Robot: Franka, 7 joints.
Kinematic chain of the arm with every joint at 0, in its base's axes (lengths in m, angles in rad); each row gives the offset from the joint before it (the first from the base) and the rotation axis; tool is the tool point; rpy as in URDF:
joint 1: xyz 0 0 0.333 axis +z
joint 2: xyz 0 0 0 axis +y
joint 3: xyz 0 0 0.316 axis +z
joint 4: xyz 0.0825 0 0 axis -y
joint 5: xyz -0.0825 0 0.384 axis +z
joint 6: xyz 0 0 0 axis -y
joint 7: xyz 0.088 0 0 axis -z
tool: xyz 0 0 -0.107 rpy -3.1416 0 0
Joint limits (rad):
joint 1: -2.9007..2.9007
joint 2: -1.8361..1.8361
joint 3: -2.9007..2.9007
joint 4: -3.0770..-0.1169
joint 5: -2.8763..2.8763
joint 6: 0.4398..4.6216
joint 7: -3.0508..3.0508
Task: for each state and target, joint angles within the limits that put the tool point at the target. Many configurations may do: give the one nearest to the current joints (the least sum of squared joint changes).
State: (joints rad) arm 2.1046 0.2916 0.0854 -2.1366 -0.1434 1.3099 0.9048
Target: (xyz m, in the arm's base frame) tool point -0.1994 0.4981 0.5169
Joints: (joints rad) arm 2.0052 0.0455 -0.0129 -1.7355 -0.1867 1.4320 0.9048
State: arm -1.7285 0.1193 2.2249 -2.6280 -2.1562 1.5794 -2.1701
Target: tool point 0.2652 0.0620 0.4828
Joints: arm -2.0024 0.9751 2.7786 -3.0026 -2.0340 0.9560 -2.1701
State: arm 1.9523 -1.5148 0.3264 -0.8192 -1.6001 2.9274 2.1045
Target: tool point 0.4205 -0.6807 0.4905
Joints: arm 2.3334 -1.8361 0.2203 -0.8037 -1.6404 3.1078 2.1045
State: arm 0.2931 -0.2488 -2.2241 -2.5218 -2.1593 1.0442 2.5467
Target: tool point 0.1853 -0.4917 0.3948
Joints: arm 0.8211 -0.2984 -1.7898 -2.3663 -2.2958 1.2170 2.5467
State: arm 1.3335 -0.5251 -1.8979 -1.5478 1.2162 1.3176 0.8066
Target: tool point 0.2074 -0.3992 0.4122
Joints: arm 0.8659 -0.4005 -2.1241 -2.0568 0.9451 0.8635 0.8066
